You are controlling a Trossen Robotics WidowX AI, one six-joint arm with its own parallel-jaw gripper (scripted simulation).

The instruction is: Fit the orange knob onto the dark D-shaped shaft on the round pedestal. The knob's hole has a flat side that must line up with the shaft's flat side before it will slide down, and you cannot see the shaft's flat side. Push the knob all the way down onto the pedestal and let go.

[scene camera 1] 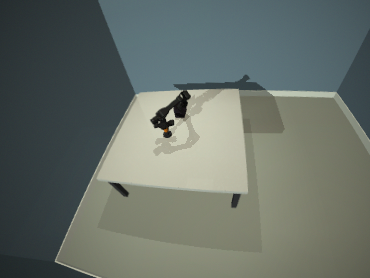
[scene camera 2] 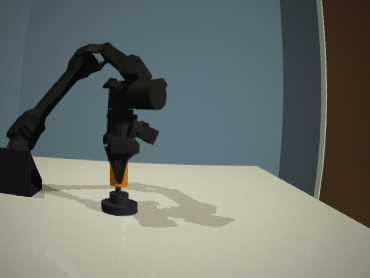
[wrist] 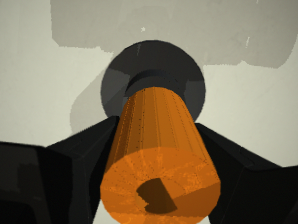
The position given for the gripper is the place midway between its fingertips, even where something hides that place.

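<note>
You'd see the gripper [scene camera 2: 118, 181] from the scene camera, and the wrist view has the gripper [wrist: 155, 126] as well. There's a dark round pedestal [scene camera 2: 118, 204], and you get that pedestal [wrist: 150, 63] from the wrist too, along with an orange knob [wrist: 157, 160].
</note>
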